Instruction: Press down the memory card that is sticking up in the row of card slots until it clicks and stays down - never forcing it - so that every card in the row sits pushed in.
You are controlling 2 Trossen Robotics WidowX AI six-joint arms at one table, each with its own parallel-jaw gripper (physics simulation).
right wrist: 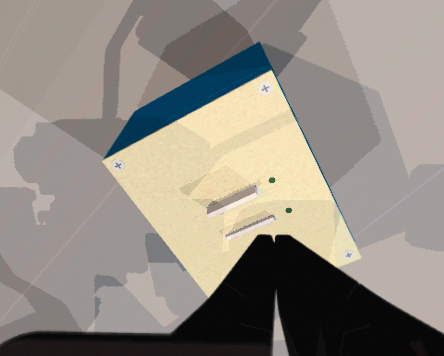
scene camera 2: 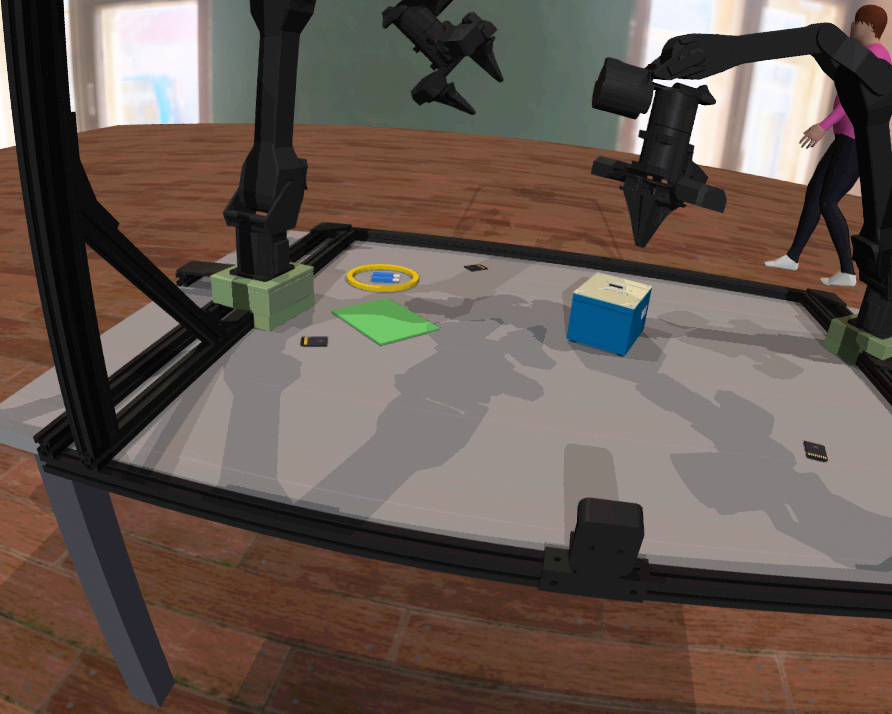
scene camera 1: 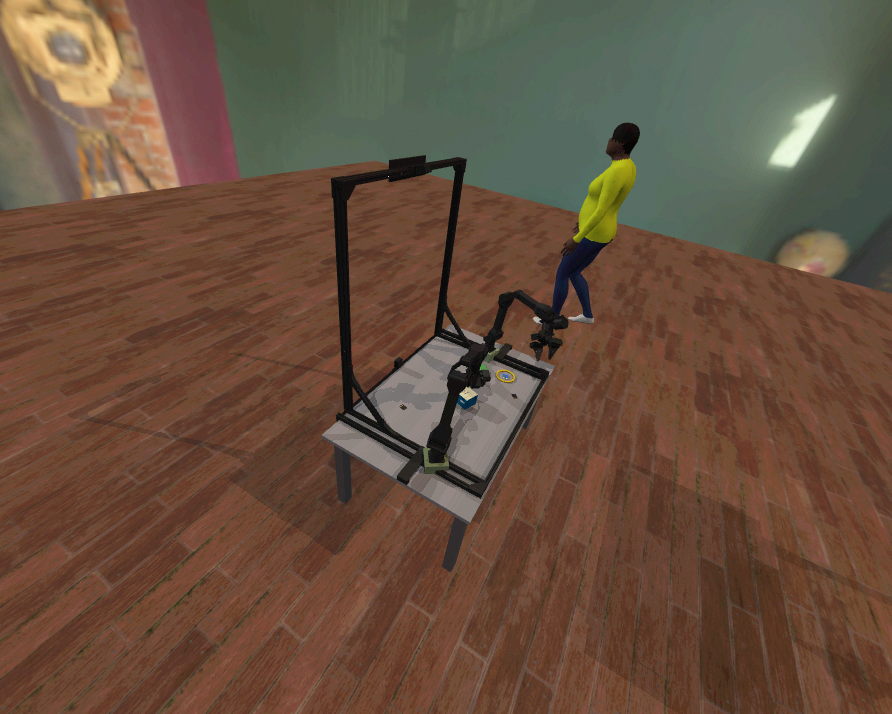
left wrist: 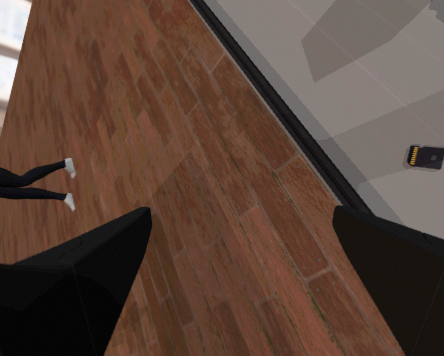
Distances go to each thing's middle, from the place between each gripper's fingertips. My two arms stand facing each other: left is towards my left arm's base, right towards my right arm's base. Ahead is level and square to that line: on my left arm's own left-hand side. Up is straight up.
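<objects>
My right hand is 6 cm above the card slot row (right wrist: 277,195), and it's also 1 cm past the row and 3 cm to the right of it. Counted from that same right hand, there's a green square pad (scene camera 2: 383,321) that's 32 cm to the left, 1 cm behind and 12 cm below.
As for my left gripper, it's 17 cm to the left of the card slot row, 32 cm past it and 21 cm above it. From my left hand, the green square pad is 13 cm to the left, 33 cm behind and 28 cm below.
</objects>
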